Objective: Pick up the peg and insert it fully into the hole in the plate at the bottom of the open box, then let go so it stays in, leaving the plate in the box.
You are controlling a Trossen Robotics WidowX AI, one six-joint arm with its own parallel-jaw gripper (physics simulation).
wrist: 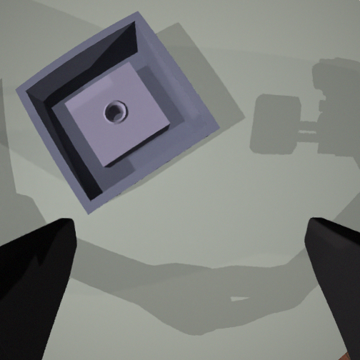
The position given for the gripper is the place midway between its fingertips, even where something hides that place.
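Visible: a pale lilac plate (121, 91), a box (43, 95). Also visible: the gripper (194, 232).
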